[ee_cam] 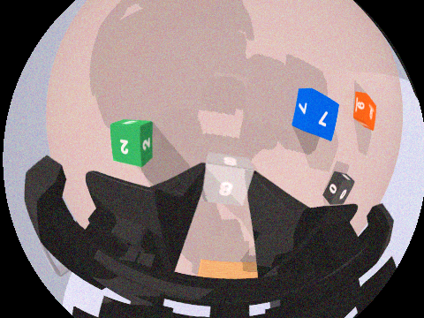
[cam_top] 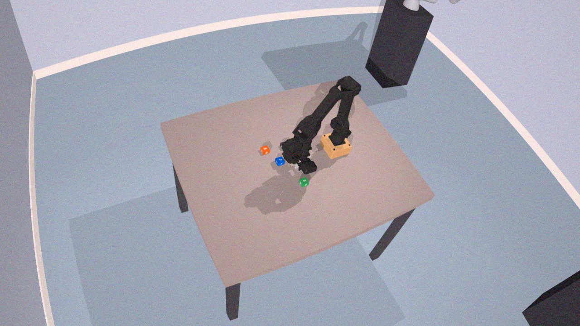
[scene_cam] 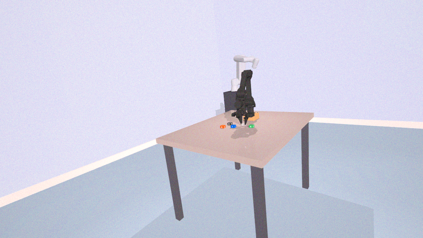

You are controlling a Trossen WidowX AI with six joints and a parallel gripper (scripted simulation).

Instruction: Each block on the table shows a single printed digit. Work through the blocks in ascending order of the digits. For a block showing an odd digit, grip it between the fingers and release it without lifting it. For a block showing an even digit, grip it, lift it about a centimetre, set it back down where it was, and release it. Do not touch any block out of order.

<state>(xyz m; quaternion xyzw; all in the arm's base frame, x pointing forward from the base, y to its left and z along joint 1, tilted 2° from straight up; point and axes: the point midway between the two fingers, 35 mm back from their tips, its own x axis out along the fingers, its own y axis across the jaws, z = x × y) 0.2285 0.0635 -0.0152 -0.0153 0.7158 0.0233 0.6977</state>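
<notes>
Right now my gripper tip is 1 cm past the grey block. Also, from my gripper tip: green block 8 cm to the left, 1 cm ahead; then blue block 6 cm to the right, 6 cm ahead; then black block 14 cm to the right.
</notes>
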